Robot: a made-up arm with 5 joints. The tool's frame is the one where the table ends. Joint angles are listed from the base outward.
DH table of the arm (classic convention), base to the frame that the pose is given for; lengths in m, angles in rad. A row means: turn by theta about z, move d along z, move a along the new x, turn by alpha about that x. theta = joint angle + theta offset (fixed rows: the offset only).
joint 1: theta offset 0, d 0.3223, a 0, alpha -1.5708
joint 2: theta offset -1.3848, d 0, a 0.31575, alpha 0
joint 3: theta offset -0.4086, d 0, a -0.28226, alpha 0
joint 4: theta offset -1.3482, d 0, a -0.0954, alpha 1.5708
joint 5: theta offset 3.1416, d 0.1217, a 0, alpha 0
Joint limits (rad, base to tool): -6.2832..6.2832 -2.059..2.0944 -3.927..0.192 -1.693..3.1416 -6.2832..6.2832
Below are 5 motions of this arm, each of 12 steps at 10 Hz.
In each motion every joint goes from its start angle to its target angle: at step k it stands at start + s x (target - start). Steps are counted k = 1, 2, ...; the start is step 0. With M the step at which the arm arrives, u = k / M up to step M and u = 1 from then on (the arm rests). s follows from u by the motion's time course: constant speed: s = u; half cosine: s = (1 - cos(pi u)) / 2; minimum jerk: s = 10 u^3 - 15 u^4 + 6 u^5.
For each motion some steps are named. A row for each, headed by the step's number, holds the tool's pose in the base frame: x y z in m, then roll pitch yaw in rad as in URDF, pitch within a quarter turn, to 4 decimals.
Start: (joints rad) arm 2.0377 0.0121 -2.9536 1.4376 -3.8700
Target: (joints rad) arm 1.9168 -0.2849 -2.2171 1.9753 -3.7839
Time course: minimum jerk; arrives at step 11
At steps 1, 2, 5, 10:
1: -0.0829 0.1647 1.0004 -1.6807 0.8399 0.3841
2: -0.0840 0.1690 0.9963 -1.7371 0.8394 0.3372
5: -0.0892 0.2015 0.9454 -2.2460 0.7549 -0.0851
10: -0.0772 0.2135 0.8386 -2.8016 0.4189 -0.5082

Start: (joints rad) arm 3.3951 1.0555 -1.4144 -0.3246 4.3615
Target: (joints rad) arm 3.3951 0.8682 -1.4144 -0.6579 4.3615
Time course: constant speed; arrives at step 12
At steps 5, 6, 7, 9, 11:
5: -0.5978 -0.1549 0.2235 2.2720 0.2727 -1.0937
6: -0.5991 -0.1552 0.2374 2.2279 0.2821 -1.1058
7: -0.6000 -0.1555 0.2514 2.1837 0.2909 -1.1183
9: -0.6007 -0.1556 0.2793 2.0944 0.3070 -1.1446
11: -0.5998 -0.1554 0.3070 2.0043 0.3207 -1.1724

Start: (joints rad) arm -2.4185 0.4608 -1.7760 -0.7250 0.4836
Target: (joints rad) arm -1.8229 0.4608 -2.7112 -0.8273 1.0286
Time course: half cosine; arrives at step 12
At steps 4, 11, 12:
4: -0.3179 -0.3783 0.7828 -0.5769 -0.6525 1.6920
11: -0.0735 -0.2739 0.9220 -0.0695 -0.0427 2.3294
12: -0.0693 -0.2690 0.9233 -0.0547 -0.0329 2.3482

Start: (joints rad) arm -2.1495 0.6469 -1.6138 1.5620 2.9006
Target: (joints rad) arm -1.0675 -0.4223 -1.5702 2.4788 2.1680
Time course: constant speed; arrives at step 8
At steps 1, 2, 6, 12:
1: -0.2100 -0.4420 0.3392 2.9302 -0.5459 1.5193
2: -0.1408 -0.4424 0.3998 2.8848 -0.5123 1.7543
6: 0.0679 -0.2864 0.5918 2.7604 -0.3529 2.6628
12: 0.0864 -0.1570 0.6466 2.7295 -0.2659 3.1036

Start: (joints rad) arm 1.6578 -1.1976 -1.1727 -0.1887 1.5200
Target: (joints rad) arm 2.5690 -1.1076 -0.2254 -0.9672 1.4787
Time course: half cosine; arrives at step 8
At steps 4, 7, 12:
4: 0.0027 -0.0046 0.7923 -0.7107 -0.0467 0.4885
7: -0.0457 0.0318 0.6717 -0.8295 -0.0668 0.9024
12: -0.0486 0.0314 0.6611 -0.8393 -0.0686 0.9367

